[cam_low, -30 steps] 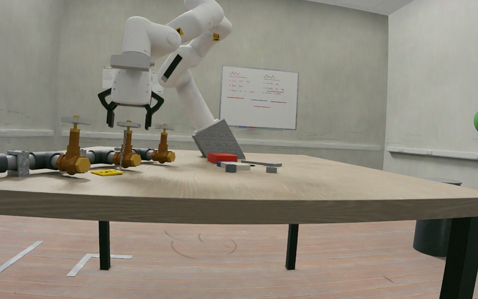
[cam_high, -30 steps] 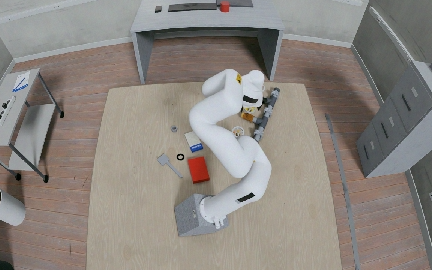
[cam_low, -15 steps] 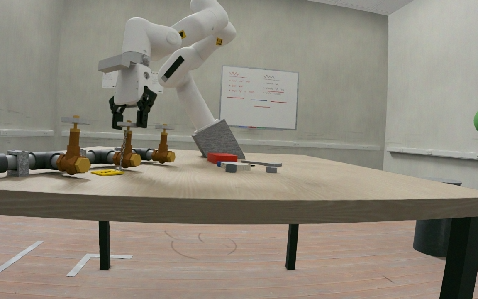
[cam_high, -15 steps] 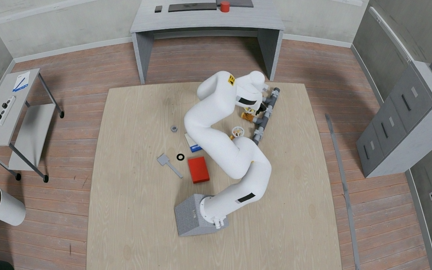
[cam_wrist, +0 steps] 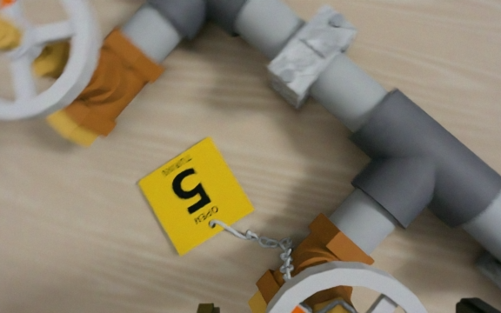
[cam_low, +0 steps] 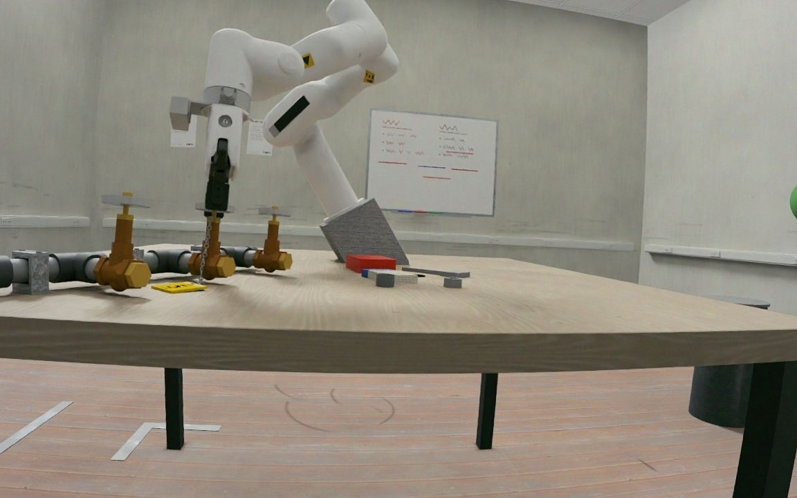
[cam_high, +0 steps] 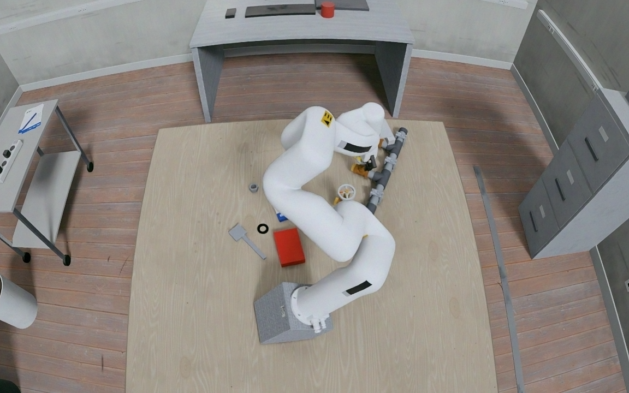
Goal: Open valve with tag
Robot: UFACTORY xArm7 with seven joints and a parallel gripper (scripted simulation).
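My gripper is now 8 cm short of the yellow tag, 3 cm to the left of it and 11 cm above it. Round my hand: blue-and-white box: 7 cm behind, 31 cm to the left, 11 cm below; red block: 24 cm behind, 32 cm to the left, 10 cm below; grey nut: 3 cm ahead, 39 cm to the left, 11 cm below.
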